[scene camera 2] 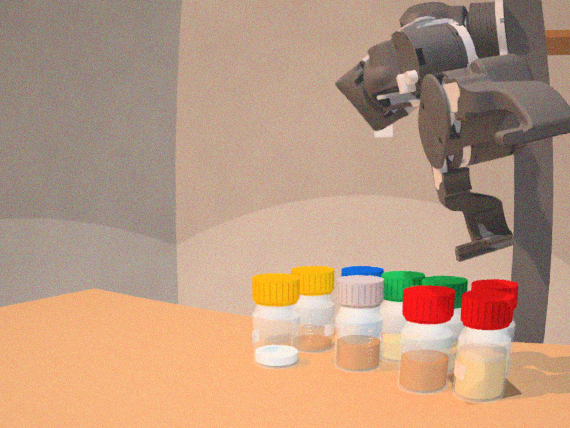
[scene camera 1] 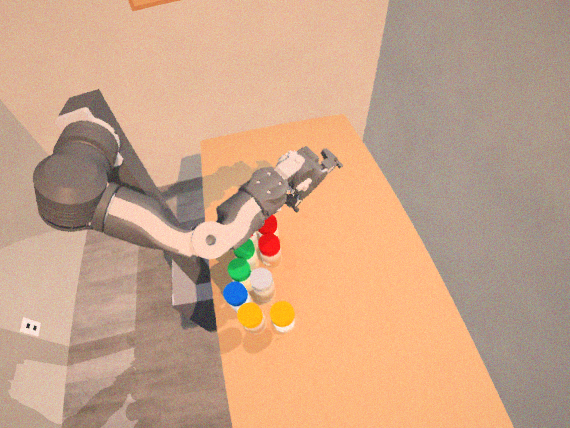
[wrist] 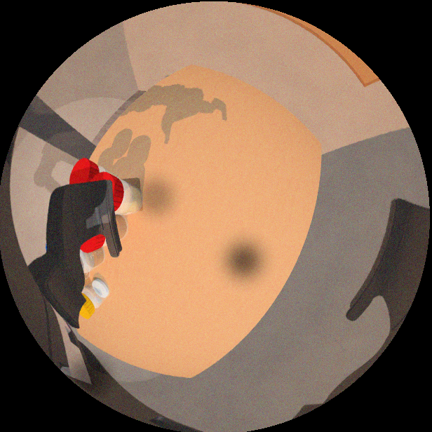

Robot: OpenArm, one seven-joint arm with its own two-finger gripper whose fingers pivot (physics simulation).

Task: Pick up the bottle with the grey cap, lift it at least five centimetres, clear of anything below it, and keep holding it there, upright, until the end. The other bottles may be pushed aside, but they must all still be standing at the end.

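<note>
The bottle with the grey cap stands upright on the table among the other bottles. In scene camera 1, the blue-capped bottle and a green-capped bottle are close on its left, and two yellow-capped bottles stand below it. It cannot be made out in the wrist view. My gripper is wide open and empty, held above the table, beyond the red-capped end of the group and well away from the grey cap. One finger hides part of the bottles in the wrist view.
Red-capped bottles and another green-capped bottle stand upright in the group. My forearm passes over the red end in scene camera 1 and partly hides it. The table extends right of the bottles in scene camera 1.
</note>
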